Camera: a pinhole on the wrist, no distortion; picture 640 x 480 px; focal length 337.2 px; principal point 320.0 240.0 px. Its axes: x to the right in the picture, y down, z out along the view. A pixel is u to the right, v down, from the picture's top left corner.
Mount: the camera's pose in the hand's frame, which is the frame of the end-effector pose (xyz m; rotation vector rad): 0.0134 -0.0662 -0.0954 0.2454 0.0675 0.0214
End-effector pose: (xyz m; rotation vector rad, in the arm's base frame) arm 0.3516 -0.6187 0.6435 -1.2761 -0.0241 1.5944
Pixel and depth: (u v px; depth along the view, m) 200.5 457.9 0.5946
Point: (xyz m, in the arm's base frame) -0.1963 -0.4841 0.9202
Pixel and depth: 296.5 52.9 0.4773
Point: 0.4355 -0.2420 1.0138
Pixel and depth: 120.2 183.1 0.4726
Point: 0.2480 -0.4659 1.1132
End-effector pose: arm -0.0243 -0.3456 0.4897 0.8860 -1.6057 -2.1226
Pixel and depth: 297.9 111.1 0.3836
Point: -0.1642 -0.0847 0.2402
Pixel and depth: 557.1 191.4 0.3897
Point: -0.4029 -0.2864 0.2496
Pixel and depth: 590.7 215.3 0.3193
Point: -0.3520 -0.3310 0.2916
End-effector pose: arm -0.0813 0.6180 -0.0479 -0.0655 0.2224 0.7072
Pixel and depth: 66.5 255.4 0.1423
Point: -0.0703 0.4976 0.0188
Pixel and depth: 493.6 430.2 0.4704
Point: 0.1471 0.9181 0.2880
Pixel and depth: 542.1 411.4 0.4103
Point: 0.1778 0.8937 0.2100
